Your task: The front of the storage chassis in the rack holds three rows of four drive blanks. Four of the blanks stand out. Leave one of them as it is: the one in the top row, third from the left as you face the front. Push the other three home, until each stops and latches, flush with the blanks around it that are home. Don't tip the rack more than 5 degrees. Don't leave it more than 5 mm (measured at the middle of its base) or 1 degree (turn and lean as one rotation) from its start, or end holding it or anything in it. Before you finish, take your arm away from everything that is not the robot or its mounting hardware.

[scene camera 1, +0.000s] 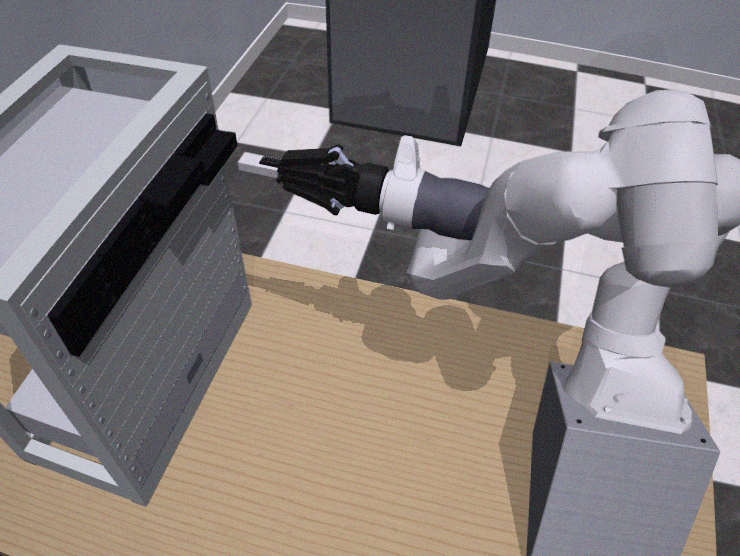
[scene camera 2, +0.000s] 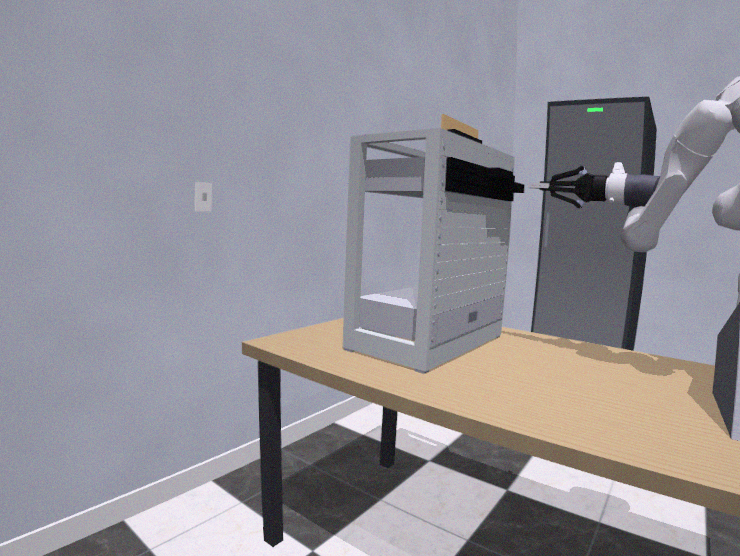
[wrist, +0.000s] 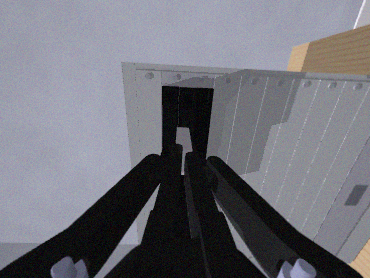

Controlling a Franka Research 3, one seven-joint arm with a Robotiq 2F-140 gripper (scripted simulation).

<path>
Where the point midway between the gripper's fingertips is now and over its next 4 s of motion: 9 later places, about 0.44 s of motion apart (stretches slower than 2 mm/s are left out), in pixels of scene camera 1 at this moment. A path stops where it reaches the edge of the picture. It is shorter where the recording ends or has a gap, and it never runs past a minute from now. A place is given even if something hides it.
My gripper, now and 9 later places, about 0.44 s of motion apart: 241, 161; 228, 158; 227, 158; 226, 159; 222, 158; 219, 158; 215, 157; 210, 156; 209, 155; 208, 155
</path>
